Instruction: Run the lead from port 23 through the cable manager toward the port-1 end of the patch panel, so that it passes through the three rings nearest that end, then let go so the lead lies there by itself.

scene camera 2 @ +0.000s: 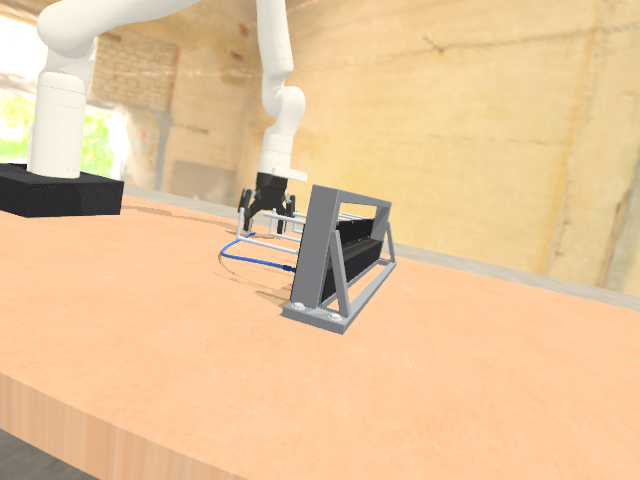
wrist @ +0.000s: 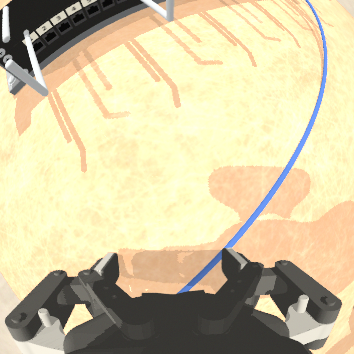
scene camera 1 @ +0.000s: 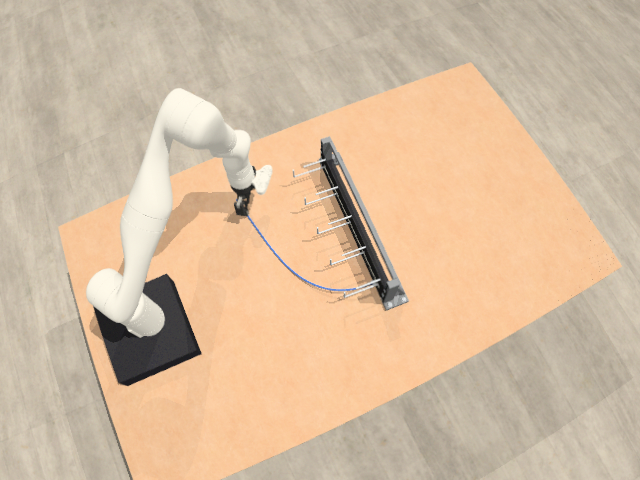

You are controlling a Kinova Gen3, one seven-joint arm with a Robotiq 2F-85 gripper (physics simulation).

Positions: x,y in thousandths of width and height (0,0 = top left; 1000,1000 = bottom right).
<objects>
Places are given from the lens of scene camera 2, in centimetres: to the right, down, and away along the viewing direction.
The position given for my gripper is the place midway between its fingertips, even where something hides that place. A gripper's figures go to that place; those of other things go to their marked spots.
my gripper (scene camera 2: 413,489): -14, -1, 91
patch panel (scene camera 2: 560,534): 6, 3, 60
panel frame (scene camera 2: 501,497): 0, 0, 40
The marked spots on the panel frame and the patch panel are 20 cm apart.
</objects>
